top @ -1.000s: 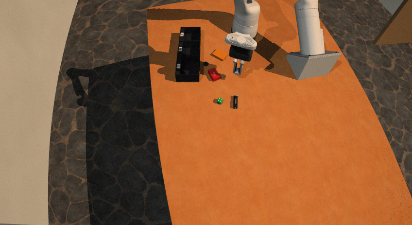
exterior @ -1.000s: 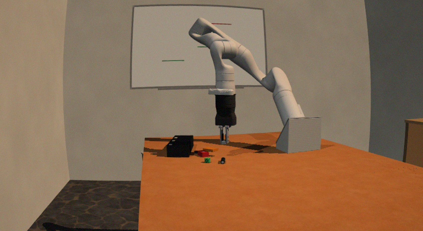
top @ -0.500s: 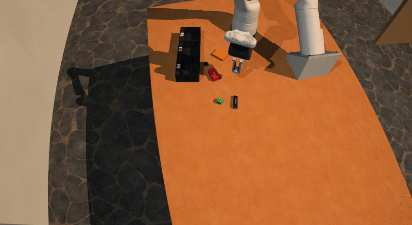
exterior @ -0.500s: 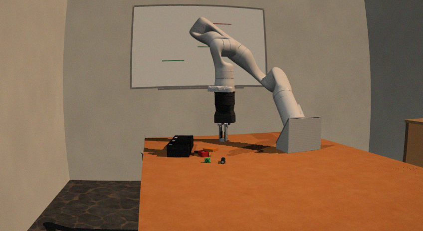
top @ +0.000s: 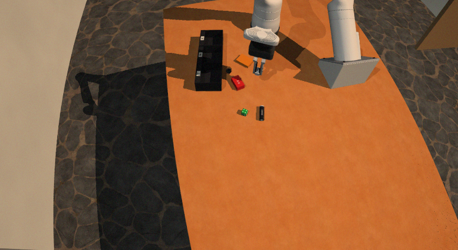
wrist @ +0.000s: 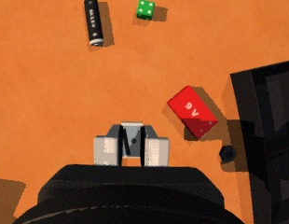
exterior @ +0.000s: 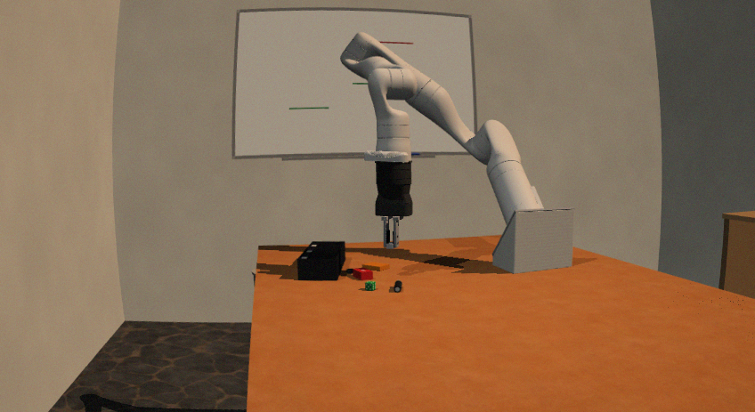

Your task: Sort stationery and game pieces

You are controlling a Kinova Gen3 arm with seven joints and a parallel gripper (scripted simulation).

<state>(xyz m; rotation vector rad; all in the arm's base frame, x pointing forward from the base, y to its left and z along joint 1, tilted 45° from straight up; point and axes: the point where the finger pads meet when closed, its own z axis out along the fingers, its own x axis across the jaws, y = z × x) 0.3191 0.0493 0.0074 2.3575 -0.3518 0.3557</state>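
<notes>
My hand is 3 cm short of the orange block, 10 cm to the left of it and 8 cm above it. From my hand the other things lie so: black nut: 9 cm ahead, 6 cm to the right, 8 cm below; then grey-and-white piece: 1 cm below; then red 9V battery: 7 cm ahead, 1 cm to the right, 8 cm below.
</notes>
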